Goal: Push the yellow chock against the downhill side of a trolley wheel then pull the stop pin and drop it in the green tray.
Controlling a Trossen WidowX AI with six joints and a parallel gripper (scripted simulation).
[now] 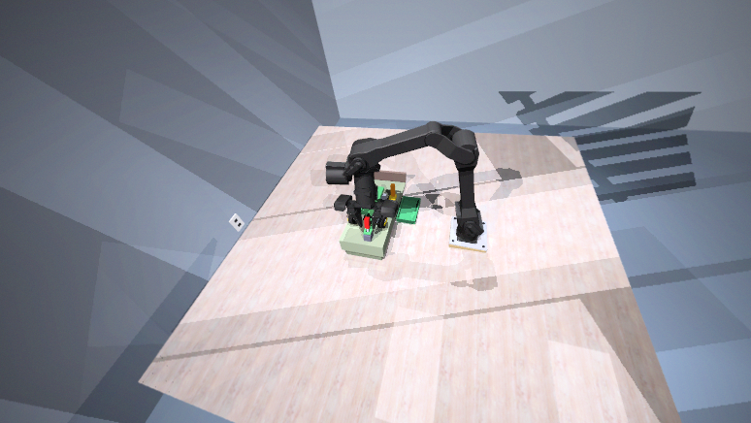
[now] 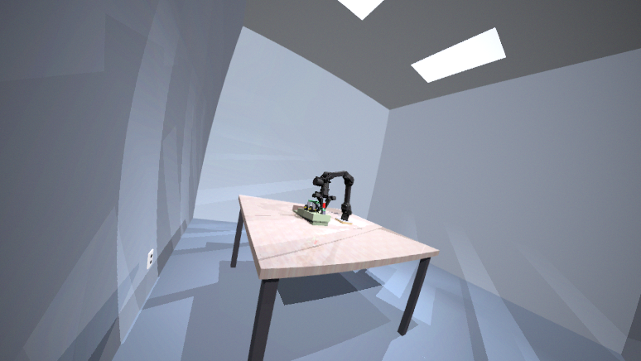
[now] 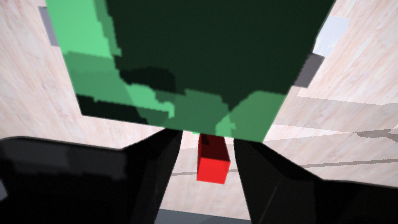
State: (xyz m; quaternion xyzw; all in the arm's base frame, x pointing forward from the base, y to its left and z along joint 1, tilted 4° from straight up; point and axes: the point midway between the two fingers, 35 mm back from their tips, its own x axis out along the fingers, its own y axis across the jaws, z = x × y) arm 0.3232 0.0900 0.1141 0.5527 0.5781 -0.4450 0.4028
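Now: gripper tip 40 mm past the yellow chock, 180 mm to the left of it and 40 mm above it. The rest, counted from my gripper tip: trolley (20 mm ahead, 90 mm to the right, 20 mm below); grey-green ramp (20 mm ahead, 100 mm to the right, 80 mm below); red-headed stop pin (right at my gripper tip).
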